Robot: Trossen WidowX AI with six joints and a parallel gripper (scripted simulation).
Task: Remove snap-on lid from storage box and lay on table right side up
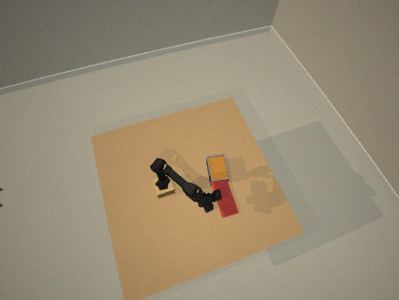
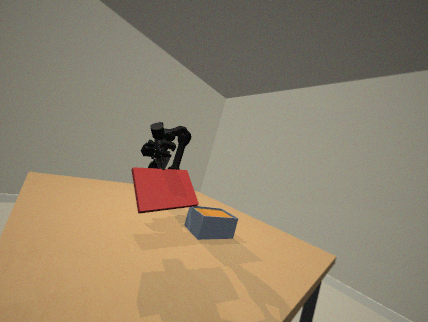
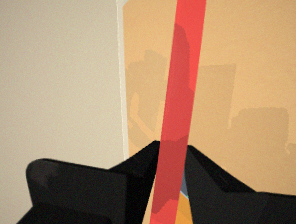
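My gripper tip is 60 mm short of the red lid, 20 mm to the right of it and 50 mm above it. Round my gripper tip: blue storage box: 90 mm ahead, 270 mm to the left, 180 mm below.
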